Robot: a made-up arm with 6 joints.
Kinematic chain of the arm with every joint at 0, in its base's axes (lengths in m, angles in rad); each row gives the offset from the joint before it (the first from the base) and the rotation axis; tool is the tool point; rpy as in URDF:
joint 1: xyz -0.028 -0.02 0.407 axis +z
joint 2: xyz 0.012 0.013 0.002 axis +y
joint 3: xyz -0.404 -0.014 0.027 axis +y
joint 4: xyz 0.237 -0.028 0.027 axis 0.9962 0 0.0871
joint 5: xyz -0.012 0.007 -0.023 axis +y
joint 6: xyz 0.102 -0.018 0.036 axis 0.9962 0 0.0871
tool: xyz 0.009 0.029 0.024 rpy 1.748 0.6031 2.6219
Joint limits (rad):
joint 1: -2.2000..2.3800
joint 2: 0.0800..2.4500
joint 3: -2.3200..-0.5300
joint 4: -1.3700..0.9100
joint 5: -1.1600..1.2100
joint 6: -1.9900..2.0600
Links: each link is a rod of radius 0.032 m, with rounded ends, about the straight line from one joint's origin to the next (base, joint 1, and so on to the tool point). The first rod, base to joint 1, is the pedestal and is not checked.
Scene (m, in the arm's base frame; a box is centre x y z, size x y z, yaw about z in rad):
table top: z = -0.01
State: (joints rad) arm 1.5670 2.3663 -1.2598 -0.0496 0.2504 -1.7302
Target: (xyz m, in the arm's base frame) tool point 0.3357 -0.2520 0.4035
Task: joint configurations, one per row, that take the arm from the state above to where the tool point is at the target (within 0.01 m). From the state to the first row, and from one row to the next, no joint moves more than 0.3 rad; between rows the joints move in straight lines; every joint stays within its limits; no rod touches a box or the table.
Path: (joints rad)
1: 1.2813 2.3503 -1.2562 -0.0987 0.2790 -1.7548
2: 0.9957 2.3344 -1.2525 -0.1478 0.3075 -1.7793
3: 0.7100 2.3184 -1.2489 -0.1968 0.3361 -1.8039
4: 0.4243 2.3024 -1.2453 -0.2459 0.3646 -1.8284
5: 0.1386 2.2865 -1.2416 -0.2950 0.3932 -1.8530
6: -0.1470 2.2705 -1.2380 -0.3441 0.4218 -1.8775
7: -0.4327 2.2545 -1.2344 -0.3932 0.4503 -1.9021

